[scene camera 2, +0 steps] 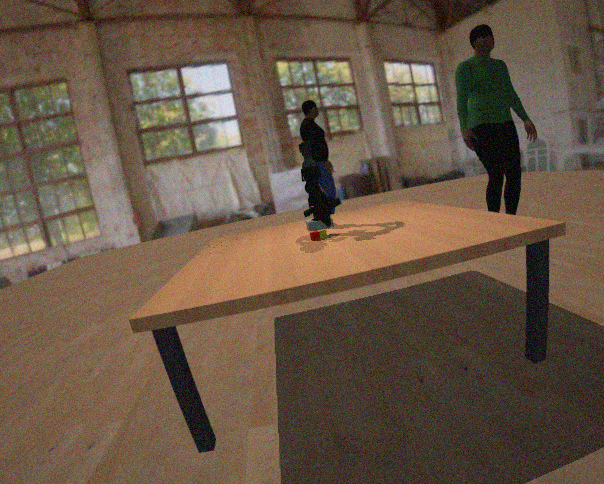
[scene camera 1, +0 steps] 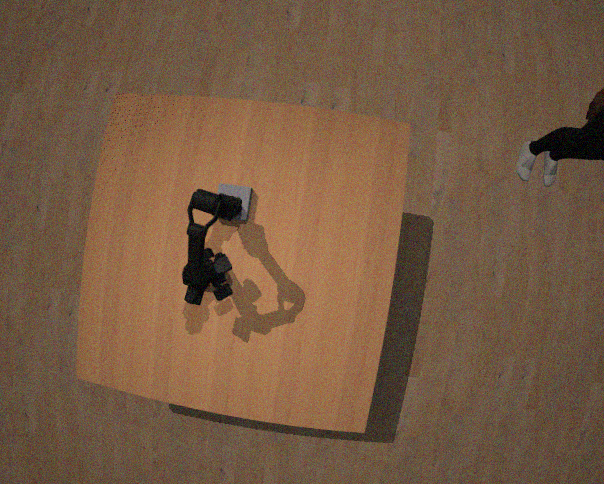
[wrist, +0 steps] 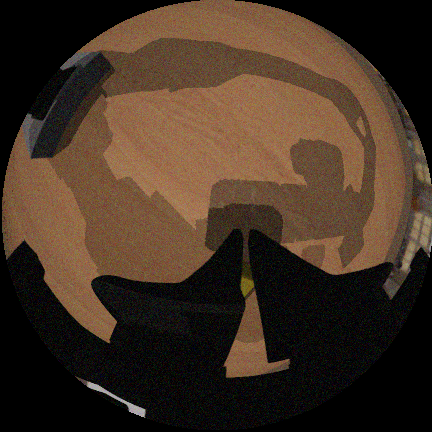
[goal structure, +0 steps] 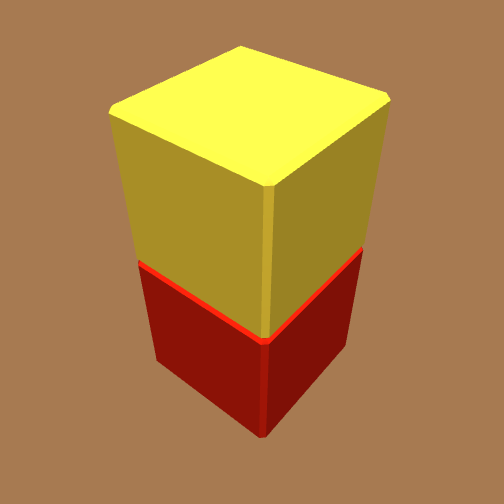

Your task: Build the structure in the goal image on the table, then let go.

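Where they show: gripper, fingertip midpoint: [scene camera 2: 329, 226] [scene camera 1: 223, 274] [wrist: 243, 235]; arm's base at its link origin: [scene camera 1: 232, 206].
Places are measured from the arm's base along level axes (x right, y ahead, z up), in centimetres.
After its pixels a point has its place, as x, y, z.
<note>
A red cube [scene camera 2: 315, 235] @(13.1, 29.7, -2.1) and a yellow cube [scene camera 2: 323, 234] @(9.2, 28.9, -2.7) sit side by side on the wooden table [scene camera 1: 327, 166] @(-36.8, -14.1, -4.3) [scene camera 2: 242, 274] @(47.3, 53.9, -4.3) [wrist: 170, 125] @(0.1, 17.5, -4.3), in front of the arm in scene camera 2. In the wrist view, a small piece of the yellow cube [wrist: 247, 286] @(8.5, 28.4, -1.0) shows behind the narrow slit between the fingers; the red cube does not show there. The fingers hide most of the yellow cube. My gripper [wrist: 243, 235] @(4.7, 25.3, -0.4) is shut to a thin slit, with no cube held between the tips. It is over the cubes in the wrist view. From overhead, the arm hides the cubes.
The grey base plate [scene camera 1: 245, 201] @(-5.2, -1.5, -0.1) [scene camera 2: 315, 225] @(4.0, 3.8, -2.0) [wrist: 72, 107] @(1.1, 4.4, -3.4) of the arm stands on the table near the cubes. Arm shadows lie across the table. A person in green [scene camera 2: 486, 93] and a person in black [scene camera 2: 315, 138] stand beyond the table.
</note>
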